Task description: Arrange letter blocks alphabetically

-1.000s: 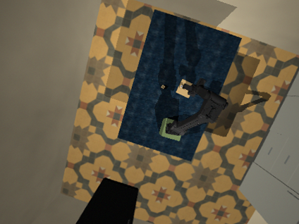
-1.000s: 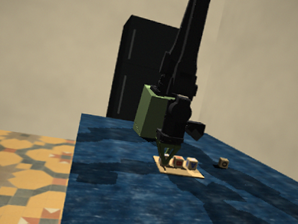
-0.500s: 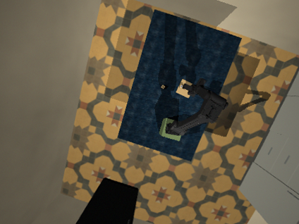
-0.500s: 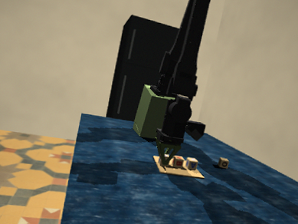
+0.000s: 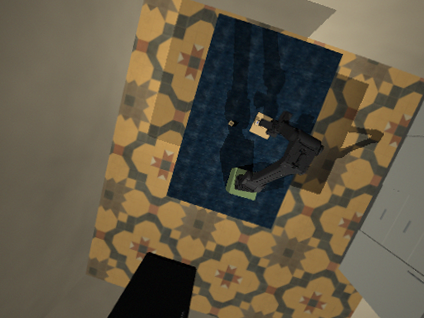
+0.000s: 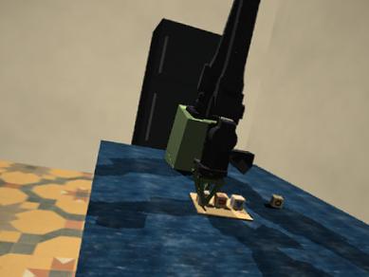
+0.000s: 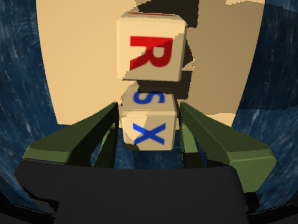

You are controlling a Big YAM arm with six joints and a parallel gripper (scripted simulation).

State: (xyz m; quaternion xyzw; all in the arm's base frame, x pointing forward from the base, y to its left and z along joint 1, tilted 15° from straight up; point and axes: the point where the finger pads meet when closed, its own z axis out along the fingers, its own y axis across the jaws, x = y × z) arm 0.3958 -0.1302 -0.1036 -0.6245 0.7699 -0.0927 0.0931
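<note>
My hand is 10 mm short of the tan mat, 50 mm to the right of it and 20 mm above it.
</note>
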